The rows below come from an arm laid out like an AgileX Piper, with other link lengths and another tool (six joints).
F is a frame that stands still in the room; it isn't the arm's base.
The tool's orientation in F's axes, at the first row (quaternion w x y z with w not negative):
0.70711 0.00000 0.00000 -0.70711
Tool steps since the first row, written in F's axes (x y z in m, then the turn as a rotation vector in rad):
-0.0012 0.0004 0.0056 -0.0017 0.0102 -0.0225
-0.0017 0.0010 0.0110 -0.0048 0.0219 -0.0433
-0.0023 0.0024 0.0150 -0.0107 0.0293 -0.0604
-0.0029 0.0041 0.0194 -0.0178 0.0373 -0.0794
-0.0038 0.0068 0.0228 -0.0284 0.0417 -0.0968
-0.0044 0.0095 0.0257 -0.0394 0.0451 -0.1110
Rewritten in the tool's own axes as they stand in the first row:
-0.0004 -0.0012 0.0056 -0.0102 -0.0017 -0.0225
-0.0010 -0.0017 0.0110 -0.0219 -0.0048 -0.0433
-0.0024 -0.0023 0.0150 -0.0293 -0.0107 -0.0604
-0.0041 -0.0029 0.0194 -0.0373 -0.0178 -0.0794
-0.0068 -0.0038 0.0228 -0.0417 -0.0284 -0.0968
-0.0095 -0.0044 0.0257 -0.0451 -0.0394 -0.1110

